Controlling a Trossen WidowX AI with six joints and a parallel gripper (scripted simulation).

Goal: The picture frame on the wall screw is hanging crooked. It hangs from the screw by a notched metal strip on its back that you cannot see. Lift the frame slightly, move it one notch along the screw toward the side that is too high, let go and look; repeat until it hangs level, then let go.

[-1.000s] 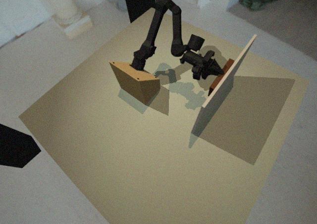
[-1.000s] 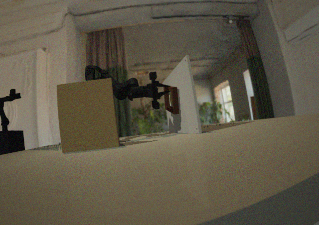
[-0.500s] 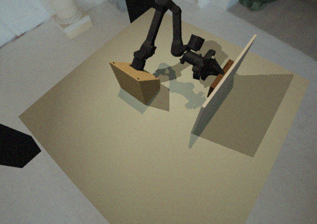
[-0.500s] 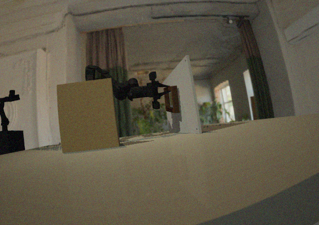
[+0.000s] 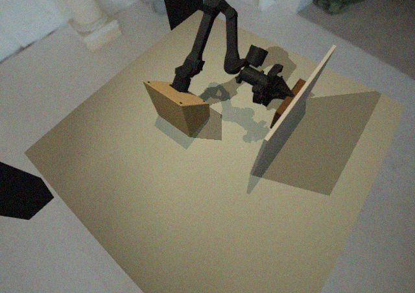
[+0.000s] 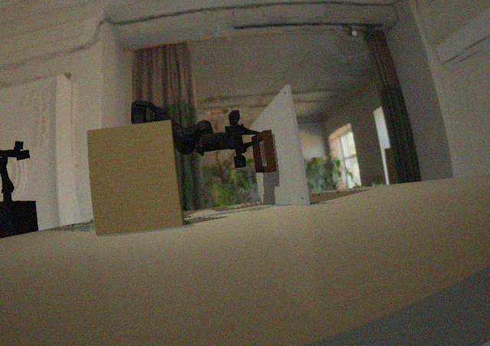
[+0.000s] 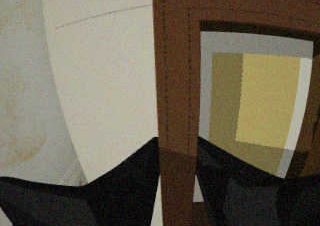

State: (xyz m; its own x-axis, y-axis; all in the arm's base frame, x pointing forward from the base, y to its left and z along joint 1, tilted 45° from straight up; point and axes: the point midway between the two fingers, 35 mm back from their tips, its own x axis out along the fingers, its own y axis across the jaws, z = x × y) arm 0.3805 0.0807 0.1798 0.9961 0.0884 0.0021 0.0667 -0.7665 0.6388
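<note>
My gripper tip is 5 cm above the brown picture frame. Also, from my gripper tip: white wall panel 7 cm below, 2 cm ahead, 1 cm to the right.
</note>
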